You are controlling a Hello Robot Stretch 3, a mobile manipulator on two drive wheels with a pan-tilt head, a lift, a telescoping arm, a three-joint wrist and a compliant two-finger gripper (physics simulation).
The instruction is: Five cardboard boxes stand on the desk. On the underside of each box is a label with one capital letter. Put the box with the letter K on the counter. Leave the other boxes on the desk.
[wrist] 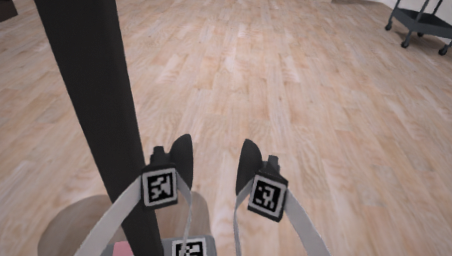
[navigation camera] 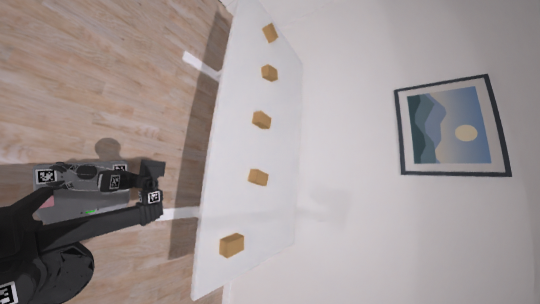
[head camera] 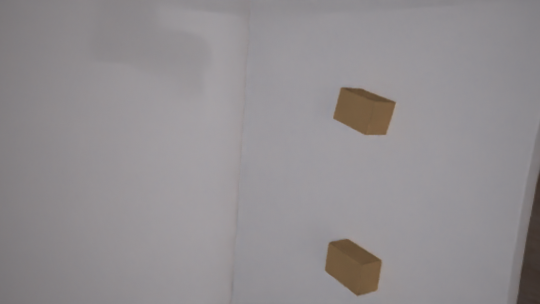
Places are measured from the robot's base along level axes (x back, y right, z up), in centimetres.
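Where they show: gripper, fingertip midpoint: (wrist: 215,155) (navigation camera: 49,175); robot's base, origin of the base link: (navigation camera: 87,171).
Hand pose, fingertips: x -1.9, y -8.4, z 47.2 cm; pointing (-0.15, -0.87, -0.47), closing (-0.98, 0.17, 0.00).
Observation:
Each offset is from my fingertips to the top centre of the thing. "*": to the spot under its first point. Level surfaces: height alone.
Five plain brown cardboard boxes {dz +29.9, dx -78.2, dy +83.3 cm} (navigation camera: 270,33) {dz +29.9, dx -50.2, dy +80.6 cm} (navigation camera: 269,73) {dz +29.9, dx -20.9, dy +71.6 cm} (navigation camera: 261,120) {dz +29.9, dx +8.2, dy +67.0 cm} (navigation camera: 258,177) {dz +29.9, dx +33.5, dy +48.2 cm} (navigation camera: 231,245) stand apart in a row along the white desk {dz +24.9 cm} (navigation camera: 240,165) (head camera: 425,200). In the head view, one box {* dz +29.9, dx +7.5, dy +64.2 cm} (head camera: 364,112) stands at the upper right of centre and another box (head camera: 353,267) near the bottom. No letters show; the undersides are hidden. My gripper (wrist: 215,155) (navigation camera: 59,176) is open and empty. It is folded in over my base, beside the desk's long front edge and away from the boxes. The counter does not show in these views.
A white wall (navigation camera: 350,225) with a framed picture (navigation camera: 435,125) runs behind the desk. White desk feet (navigation camera: 201,65) (navigation camera: 180,213) reach out over the wooden floor {dz -47.2 cm} (navigation camera: 75,75) (wrist: 300,100). A dark wheeled cart (wrist: 422,22) stands far off at the upper right of the wrist view.

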